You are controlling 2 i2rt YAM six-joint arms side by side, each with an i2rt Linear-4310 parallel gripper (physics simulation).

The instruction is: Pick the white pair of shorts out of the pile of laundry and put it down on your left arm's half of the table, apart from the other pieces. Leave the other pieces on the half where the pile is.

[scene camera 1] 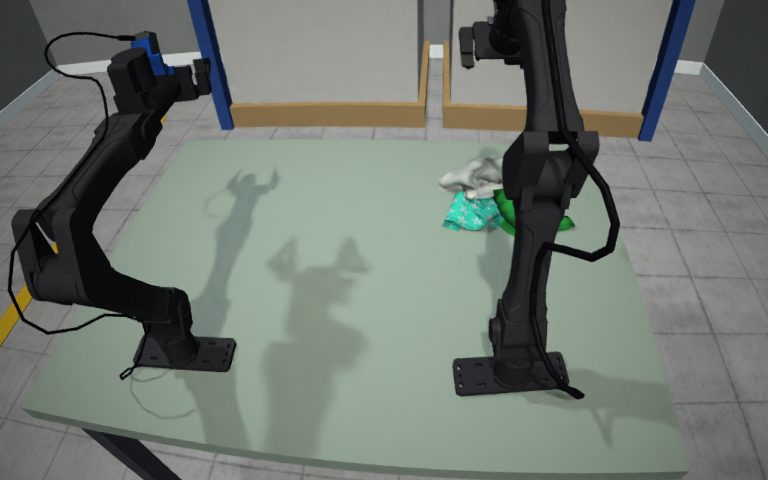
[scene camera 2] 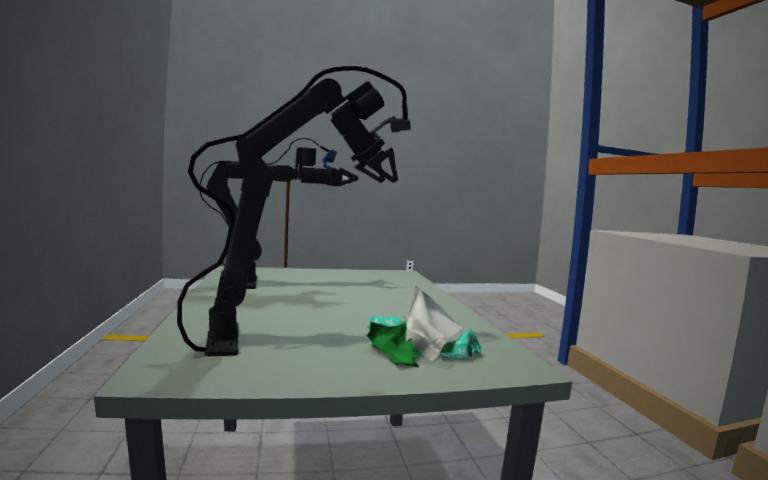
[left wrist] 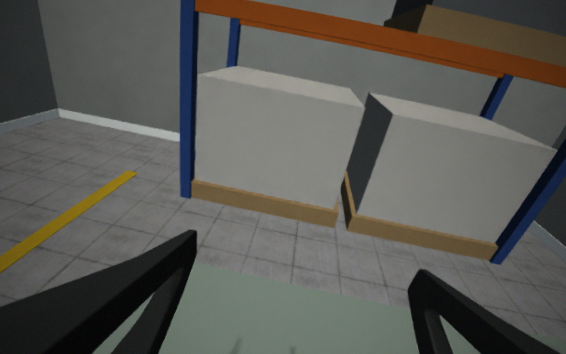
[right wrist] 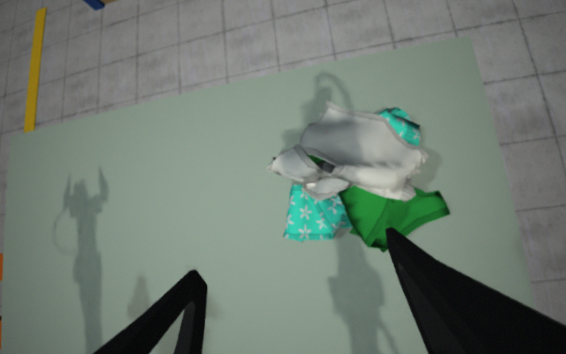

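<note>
The white shorts (scene camera 1: 475,174) (scene camera 2: 430,328) (right wrist: 360,142) lie crumpled on top of the pile, with one peak standing up. A teal flowered cloth (scene camera 1: 472,212) (right wrist: 315,215) sticks out from under them, and teal cloth also shows on their far side in the right wrist view (right wrist: 404,127). A green piece (scene camera 2: 396,342) (right wrist: 380,215) lies partly under the shorts. My right gripper (scene camera 2: 388,180) (right wrist: 288,259) is open and empty, high above the table, tilted down. My left gripper (scene camera 2: 355,178) (left wrist: 306,261) is open and empty, raised and roughly level, far from the pile.
The pile lies on the right half of the table (scene camera 1: 396,339) in scene camera 1, towards the far edge. My right arm hides part of it there. Beyond the table stands a blue and orange rack (scene camera 2: 580,226) (left wrist: 187,100) with large pale boxes (left wrist: 275,140).
</note>
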